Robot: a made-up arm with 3 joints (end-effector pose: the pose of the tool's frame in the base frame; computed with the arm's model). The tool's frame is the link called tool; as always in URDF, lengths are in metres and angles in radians. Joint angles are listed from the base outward.
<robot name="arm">
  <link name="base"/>
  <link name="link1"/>
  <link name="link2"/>
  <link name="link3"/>
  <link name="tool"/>
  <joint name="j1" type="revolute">
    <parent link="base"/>
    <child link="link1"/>
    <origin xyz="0.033 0.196 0.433" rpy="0 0 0"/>
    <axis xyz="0 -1 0"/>
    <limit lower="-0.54" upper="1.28"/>
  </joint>
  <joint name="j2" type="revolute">
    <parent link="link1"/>
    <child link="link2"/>
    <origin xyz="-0.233 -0.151 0.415" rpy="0 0 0"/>
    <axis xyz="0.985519 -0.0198 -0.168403"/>
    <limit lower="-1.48" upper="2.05"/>
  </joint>
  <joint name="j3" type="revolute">
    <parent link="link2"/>
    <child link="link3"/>
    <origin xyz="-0.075 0.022 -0.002" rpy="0 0 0"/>
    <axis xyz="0 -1 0"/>
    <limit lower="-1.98" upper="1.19"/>
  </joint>
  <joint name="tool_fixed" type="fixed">
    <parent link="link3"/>
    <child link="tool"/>
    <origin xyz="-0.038 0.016 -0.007" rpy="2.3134 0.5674 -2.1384"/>
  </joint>
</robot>
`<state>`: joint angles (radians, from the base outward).
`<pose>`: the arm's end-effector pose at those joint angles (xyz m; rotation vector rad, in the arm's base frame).
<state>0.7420 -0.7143 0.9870</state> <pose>-0.4549 0.0399 0.4831 -1.9330 1.3576 -0.8500</pose>
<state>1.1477 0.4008 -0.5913</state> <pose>-0.5106 0.0823 0.3037 -1.9110 1.4320 1.1055</pose>
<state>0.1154 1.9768 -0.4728</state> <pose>-0.3568 0.0422 0.8612 -0.7480 -0.1137 2.3129</pose>
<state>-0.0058 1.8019 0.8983</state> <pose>-0.2738 0.0883 0.9106 -0.1456 0.7144 1.1889</pose>
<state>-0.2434 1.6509 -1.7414</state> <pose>-0.1542 0.0204 0.9562 0.5588 0.5374 -2.5159</pose>
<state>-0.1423 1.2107 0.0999</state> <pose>-0.2349 0.0892 0.9314 -0.7329 1.0754 1.9528</pose>
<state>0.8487 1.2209 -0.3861</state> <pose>-0.5381 0.0720 0.4844 -1.7387 0.5073 1.6841</pose>
